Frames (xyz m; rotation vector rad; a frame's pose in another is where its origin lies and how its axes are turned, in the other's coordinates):
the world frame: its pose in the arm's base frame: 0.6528 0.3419 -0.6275 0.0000 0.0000 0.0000
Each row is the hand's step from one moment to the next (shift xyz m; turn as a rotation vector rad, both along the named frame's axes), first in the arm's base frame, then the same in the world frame.
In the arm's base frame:
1: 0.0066 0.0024 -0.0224 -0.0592 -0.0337 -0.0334
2: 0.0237 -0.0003 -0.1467 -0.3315 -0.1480 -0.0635
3: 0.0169 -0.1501 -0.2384 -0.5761 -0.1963 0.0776
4: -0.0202 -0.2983 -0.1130 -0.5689 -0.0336 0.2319
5: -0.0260 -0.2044 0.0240 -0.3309 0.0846 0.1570
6: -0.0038 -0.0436 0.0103 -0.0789 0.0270 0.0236
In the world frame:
1: 0.0066 0.0024 -0.0224 -0.0592 -0.0337 -0.0334
2: 0.0237 -0.0003 -0.1467 -0.3315 -0.1480 -0.0635
3: 0.0169 -0.1501 -0.2384 -0.5761 -0.1963 0.0776
4: -0.0202 -0.2983 -0.1130 -0.5689 -0.0336 0.2319
5: -0.0260 -0.2044 0.0240 -0.3309 0.0846 0.1570
6: -0.0038 -0.0436 0.0103 -0.0789 0.0270 0.0236

